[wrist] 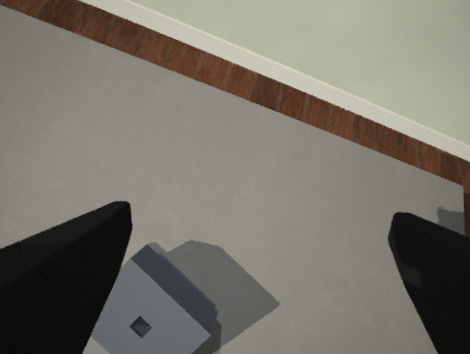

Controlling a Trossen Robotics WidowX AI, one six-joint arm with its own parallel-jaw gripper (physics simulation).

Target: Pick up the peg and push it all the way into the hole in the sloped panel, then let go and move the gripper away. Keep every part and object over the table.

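Frame: origin at the arm's base, x ahead, y left, z up, level; millimetres.
Seen in the pictures: gripper, fingertip midpoint: (261, 220).
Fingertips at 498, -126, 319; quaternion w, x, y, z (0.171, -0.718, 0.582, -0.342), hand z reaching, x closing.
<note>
Offsets run from my fingertips to a thing's top centre, as dx, dy, dz. "spot": to the spot under its first point. Level surfaces: height alone.
The blue-grey sloped panel @[-41, -7, -329] (165, 305) stands at the lower left of the wrist view, partly hidden behind the left finger and cut off by the bottom edge. Its small diamond-shaped hole @[spot: -60, +3, -373] (140, 327) shows in its face; the inside looks dark, and no peg can be made out in it. My gripper (261, 220) is open, with its two black fingers wide apart and nothing between them. The panel lies beyond the left fingertip, lower in the view. The peg does not show in the wrist view.
The grey table top @[dz -419] (225, 165) has its far edge running diagonally from upper left to right, with a table corner at the right. Beyond it are a brown wooden floor (240, 82) and a pale wall. The panel casts a shadow to its right. A small shadow lies near the right corner.
</note>
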